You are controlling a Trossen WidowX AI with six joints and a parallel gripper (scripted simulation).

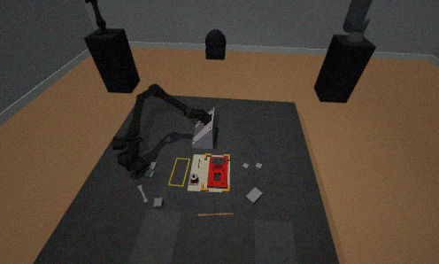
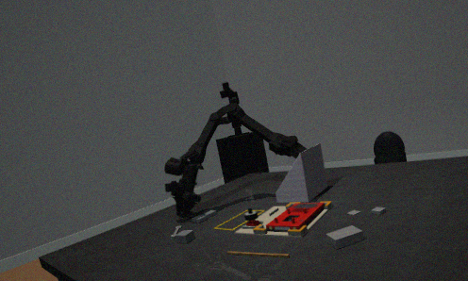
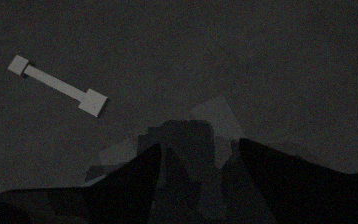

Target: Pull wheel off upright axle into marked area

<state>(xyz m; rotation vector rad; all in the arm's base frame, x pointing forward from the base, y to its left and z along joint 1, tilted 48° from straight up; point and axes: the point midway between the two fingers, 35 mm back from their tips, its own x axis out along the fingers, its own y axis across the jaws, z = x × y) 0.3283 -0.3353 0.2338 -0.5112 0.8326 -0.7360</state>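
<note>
My gripper tip is 36 cm to the right of the dark wheel, 3 cm below it and 2 cm short of it. Round my gripper tip: wooden stick 50 cm to the left, 19 cm ahead, 1 cm below.
</note>
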